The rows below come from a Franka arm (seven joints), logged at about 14 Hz.
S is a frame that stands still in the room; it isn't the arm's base.
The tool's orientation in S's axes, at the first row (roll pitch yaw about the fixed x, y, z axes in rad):
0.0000, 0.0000, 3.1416
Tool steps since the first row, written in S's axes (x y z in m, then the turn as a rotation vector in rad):
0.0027, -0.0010, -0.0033, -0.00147, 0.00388, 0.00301
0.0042, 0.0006, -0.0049, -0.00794, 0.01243, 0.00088
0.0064, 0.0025, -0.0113, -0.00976, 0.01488, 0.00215
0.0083, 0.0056, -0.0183, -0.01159, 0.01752, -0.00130
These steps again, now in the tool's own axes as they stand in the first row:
-0.0027, 0.0010, -0.0033, 0.00147, -0.00388, 0.00301
-0.0042, -0.0006, -0.0049, 0.00794, -0.01243, 0.00088
-0.0064, -0.0025, -0.0113, 0.00976, -0.01488, 0.00215
-0.0083, -0.0056, -0.0183, 0.01159, -0.01752, -0.00130

